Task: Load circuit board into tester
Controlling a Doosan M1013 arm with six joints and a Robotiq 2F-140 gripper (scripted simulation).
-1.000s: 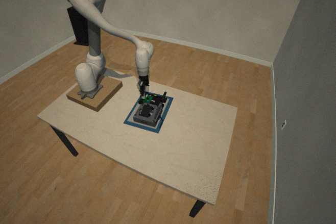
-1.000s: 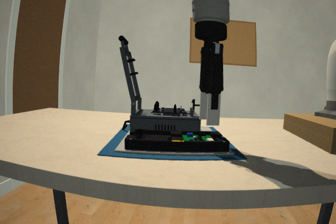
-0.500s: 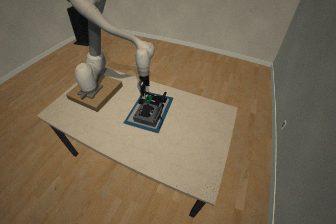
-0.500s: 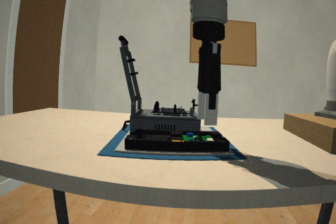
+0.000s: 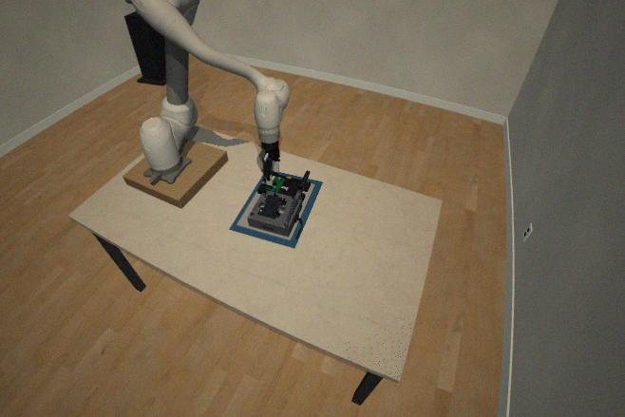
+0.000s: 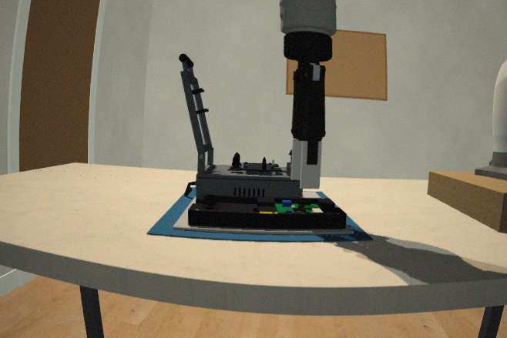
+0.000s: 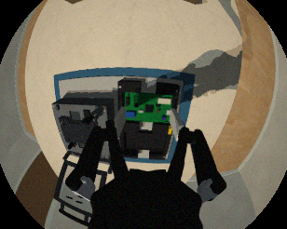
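The green circuit board lies 7 cm below my hand. The rest, counted from my hand: latch hook 11 cm to the right; then grey tester 10 cm ahead, 13 cm to the right, 3 cm above; then tester lid 19 cm ahead, 17 cm to the right, 10 cm above.
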